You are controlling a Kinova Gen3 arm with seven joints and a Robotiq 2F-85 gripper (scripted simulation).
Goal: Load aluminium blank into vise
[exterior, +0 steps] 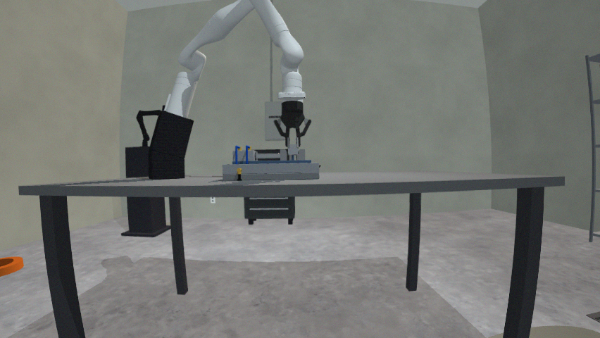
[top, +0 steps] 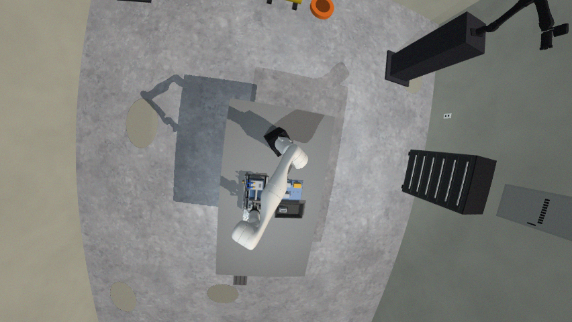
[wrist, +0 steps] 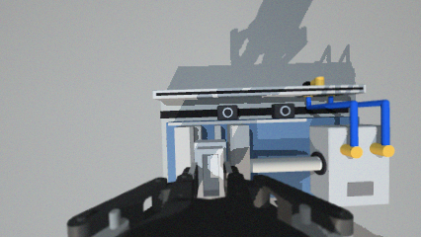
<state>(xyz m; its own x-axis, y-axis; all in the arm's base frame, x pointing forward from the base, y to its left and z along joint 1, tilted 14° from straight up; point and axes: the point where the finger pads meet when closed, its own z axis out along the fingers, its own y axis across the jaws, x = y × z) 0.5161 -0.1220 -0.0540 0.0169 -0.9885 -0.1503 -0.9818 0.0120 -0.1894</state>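
The white rod is 90 mm behind my hand and 40 mm below it. Round my hand: brass blank: 180 mm behind, 330 mm to the left, 100 mm below; then vise: 70 mm behind, 80 mm below.
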